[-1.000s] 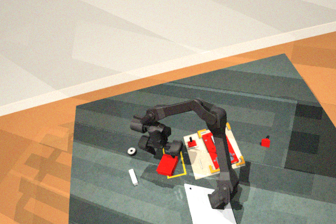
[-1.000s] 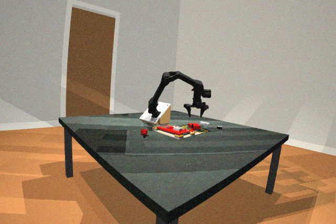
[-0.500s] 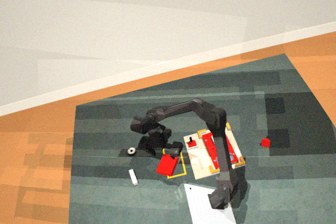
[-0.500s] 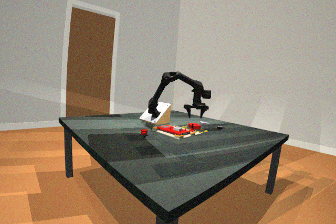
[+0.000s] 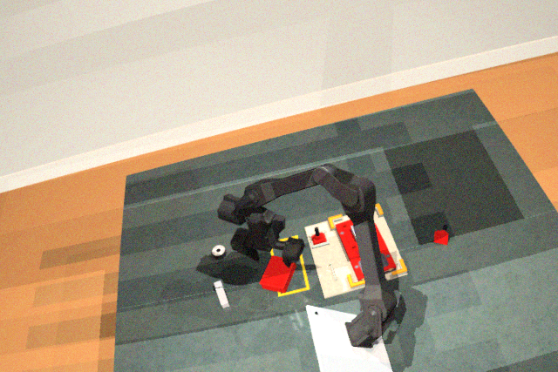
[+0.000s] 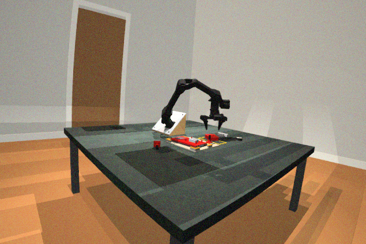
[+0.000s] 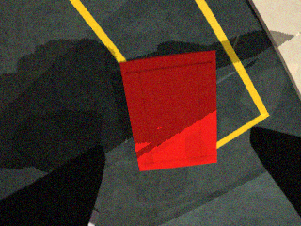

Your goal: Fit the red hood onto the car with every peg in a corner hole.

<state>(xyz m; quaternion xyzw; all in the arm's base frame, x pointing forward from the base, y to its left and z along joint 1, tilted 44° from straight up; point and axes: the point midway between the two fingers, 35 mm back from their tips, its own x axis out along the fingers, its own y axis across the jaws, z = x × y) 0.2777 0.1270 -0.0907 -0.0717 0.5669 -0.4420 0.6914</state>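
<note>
The red hood lies 5 cm below my gripper tip. Round my gripper tip: engine block (24 cm to the right, 5 cm ahead, 4 cm below); cream jig plate (23 cm to the right, 5 cm below, 2 cm ahead); white bar (16 cm to the left, 5 cm below, 2 cm behind).
</note>
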